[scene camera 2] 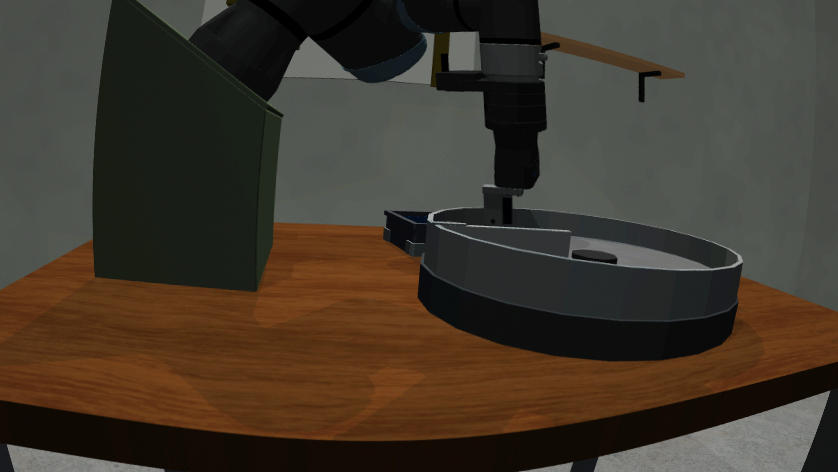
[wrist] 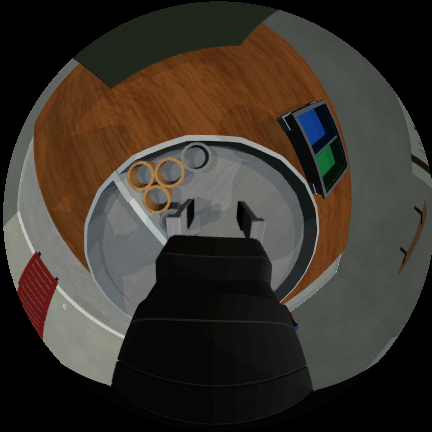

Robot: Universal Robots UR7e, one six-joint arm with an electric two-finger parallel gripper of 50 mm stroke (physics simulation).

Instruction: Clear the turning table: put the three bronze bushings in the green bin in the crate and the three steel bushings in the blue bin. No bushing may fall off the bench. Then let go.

my gripper: scene camera 2; wrist
same spot on my gripper: (wrist: 176, 223) = (scene camera 2: 488, 185)
